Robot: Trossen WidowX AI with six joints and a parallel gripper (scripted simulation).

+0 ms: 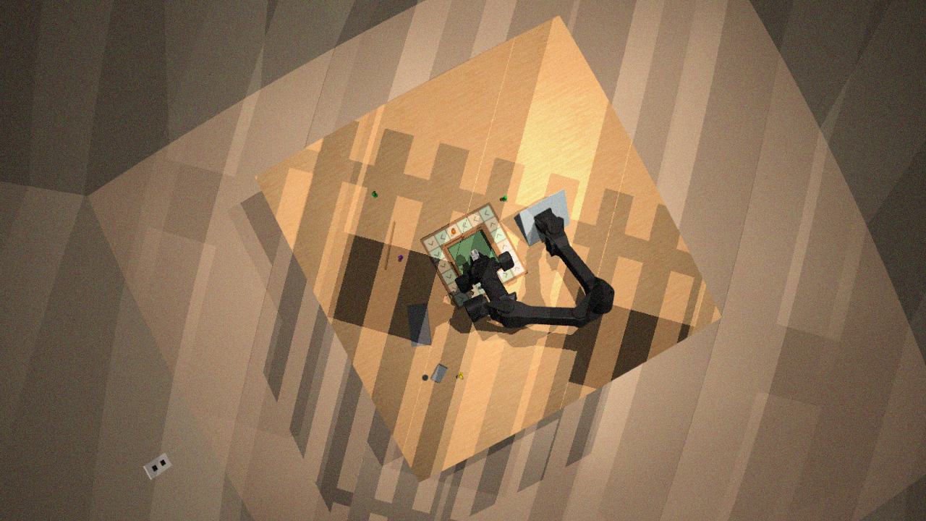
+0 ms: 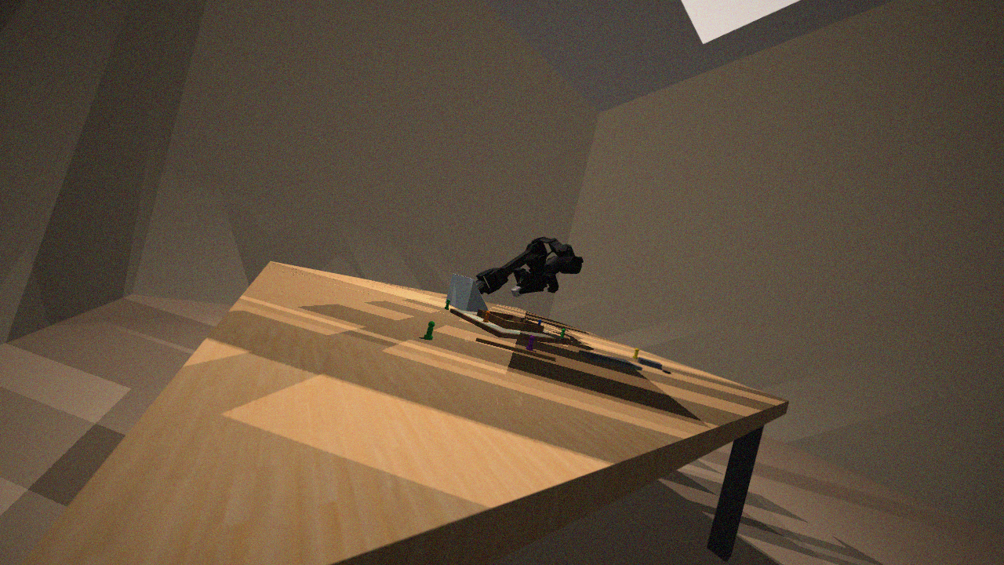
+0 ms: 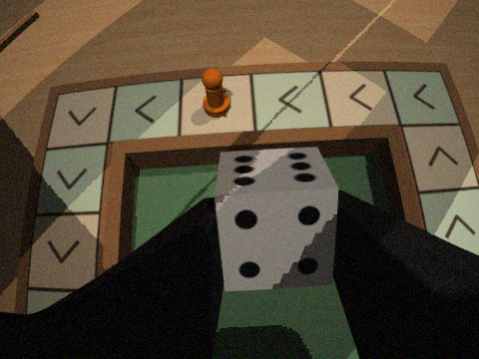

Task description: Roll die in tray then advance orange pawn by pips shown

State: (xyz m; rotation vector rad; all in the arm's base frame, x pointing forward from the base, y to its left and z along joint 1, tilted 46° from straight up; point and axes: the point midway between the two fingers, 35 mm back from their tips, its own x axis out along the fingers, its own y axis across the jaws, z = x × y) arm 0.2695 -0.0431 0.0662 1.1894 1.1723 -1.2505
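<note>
Right now my gripper tip is right at the white die. Also, from my gripper tip: purple pawn 230 mm ahead, 120 mm to the right, 100 mm below; then green tray 110 mm below; then orange pawn 20 mm ahead, 110 mm to the right, 90 mm below.
</note>
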